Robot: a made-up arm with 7 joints. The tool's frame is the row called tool. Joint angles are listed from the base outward.
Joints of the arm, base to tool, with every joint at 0 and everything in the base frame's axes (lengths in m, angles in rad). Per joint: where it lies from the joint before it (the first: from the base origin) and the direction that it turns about. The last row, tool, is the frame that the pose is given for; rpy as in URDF.
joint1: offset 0.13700 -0.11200 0.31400 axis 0 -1 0
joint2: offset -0.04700 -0.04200 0.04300 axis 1 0 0
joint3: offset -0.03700 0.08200 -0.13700 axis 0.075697 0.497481 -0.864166
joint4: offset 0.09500 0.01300 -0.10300 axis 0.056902 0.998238 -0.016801
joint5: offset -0.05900 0.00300 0.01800 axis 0 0 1
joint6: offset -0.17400 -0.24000 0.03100 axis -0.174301 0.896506 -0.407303
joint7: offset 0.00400 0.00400 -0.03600 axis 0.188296 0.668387 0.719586
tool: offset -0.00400 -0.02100 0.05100 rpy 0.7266 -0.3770 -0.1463
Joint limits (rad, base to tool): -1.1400..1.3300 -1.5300..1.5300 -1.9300..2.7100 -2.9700..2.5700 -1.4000..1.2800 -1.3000..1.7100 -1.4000..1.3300
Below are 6 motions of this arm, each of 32 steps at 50 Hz.
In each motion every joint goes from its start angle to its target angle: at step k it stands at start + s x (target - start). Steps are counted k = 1, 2, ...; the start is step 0. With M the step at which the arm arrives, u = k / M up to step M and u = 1 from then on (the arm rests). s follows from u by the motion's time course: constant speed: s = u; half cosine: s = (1 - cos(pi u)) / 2; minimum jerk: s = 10 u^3 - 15 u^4 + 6 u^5.
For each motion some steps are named. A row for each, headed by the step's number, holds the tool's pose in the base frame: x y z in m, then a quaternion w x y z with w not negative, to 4 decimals.
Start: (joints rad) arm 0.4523 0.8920 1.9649 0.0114 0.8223 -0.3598 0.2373
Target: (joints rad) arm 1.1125 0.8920 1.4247 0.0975 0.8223 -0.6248 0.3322
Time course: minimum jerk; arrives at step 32
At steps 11, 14, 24, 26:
11: -0.1642 -0.0777 0.0889 0.4873 0.8620 -0.0704 -0.1203
14: -0.1189 -0.0817 0.0431 0.4743 0.8706 -0.1274 -0.0294
24: 0.0668 -0.0951 -0.0368 0.3899 0.8326 -0.2914 0.2642
26: 0.0882 -0.0965 -0.0384 0.3775 0.8227 -0.3065 0.2945

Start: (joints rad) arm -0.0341 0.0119 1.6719 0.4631 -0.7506 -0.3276 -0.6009
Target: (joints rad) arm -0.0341 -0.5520 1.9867 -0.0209 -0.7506 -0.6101 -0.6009
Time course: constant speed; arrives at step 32
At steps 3, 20, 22, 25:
3: 0.0984 0.0601 0.4207 0.4884 -0.3911 0.0046 -0.7801
20: 0.1040 0.1282 0.2889 0.4069 -0.5409 -0.2194 -0.7027
22: 0.1048 0.1312 0.2703 0.3951 -0.5579 -0.2427 -0.6883
25: 0.1060 0.1335 0.2416 0.3768 -0.5828 -0.2762 -0.6649

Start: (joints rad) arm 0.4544 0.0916 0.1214 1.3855 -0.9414 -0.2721 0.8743
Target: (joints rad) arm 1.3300 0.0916 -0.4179 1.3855 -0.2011 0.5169 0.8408
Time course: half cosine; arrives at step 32
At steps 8, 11, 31, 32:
8: 0.0624 -0.1526 0.4297 0.7961 0.4222 0.3263 -0.2854
11: 0.0498 -0.1708 0.4124 0.8081 0.4350 0.3128 -0.2449
31: 0.0836 -0.2584 0.3555 0.9111 0.3387 0.2290 -0.0526
32: 0.0839 -0.2586 0.3556 0.9115 0.3380 0.2286 -0.0523

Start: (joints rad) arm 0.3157 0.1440 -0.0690 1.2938 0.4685 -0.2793 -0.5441
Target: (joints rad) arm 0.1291 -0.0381 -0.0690 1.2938 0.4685 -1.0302 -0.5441
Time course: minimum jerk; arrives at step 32
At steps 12, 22, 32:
12: 0.1832 -0.3572 0.2296 0.8355 0.5448 -0.0596 -0.0404
22: 0.1651 -0.3706 0.2369 0.7724 0.6081 -0.1724 -0.0624
32: 0.1602 -0.3742 0.2398 0.7490 0.6248 -0.2100 -0.0669

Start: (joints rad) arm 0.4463 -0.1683 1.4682 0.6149 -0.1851 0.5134 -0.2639
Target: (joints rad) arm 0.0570 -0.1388 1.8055 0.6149 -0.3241 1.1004 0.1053
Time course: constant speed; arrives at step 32
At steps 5, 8, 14, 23, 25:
5: -0.1020 -0.0864 0.3265 0.4356 0.2447 0.2679 -0.8238
8: -0.0980 -0.0821 0.3382 0.3910 0.2442 0.3061 -0.8329
14: -0.0879 -0.0734 0.3608 0.2928 0.2420 0.3719 -0.8469
23: -0.0678 -0.0604 0.3925 0.1275 0.2359 0.4413 -0.8564
25: -0.0625 -0.0575 0.3991 0.0886 0.2340 0.4515 -0.8565

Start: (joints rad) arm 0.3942 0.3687 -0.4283 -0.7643 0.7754 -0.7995 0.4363
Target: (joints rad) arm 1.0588 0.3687 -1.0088 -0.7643 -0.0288 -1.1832 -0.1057
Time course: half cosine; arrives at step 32
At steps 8, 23, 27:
8: 0.2793 -0.2483 0.1979 0.1210 0.0425 -0.5688 0.8124
23: 0.4283 -0.1951 0.2416 0.3661 -0.0658 0.6219 -0.6891
27: 0.4523 -0.1765 0.2644 0.4512 -0.0793 0.5931 -0.6621

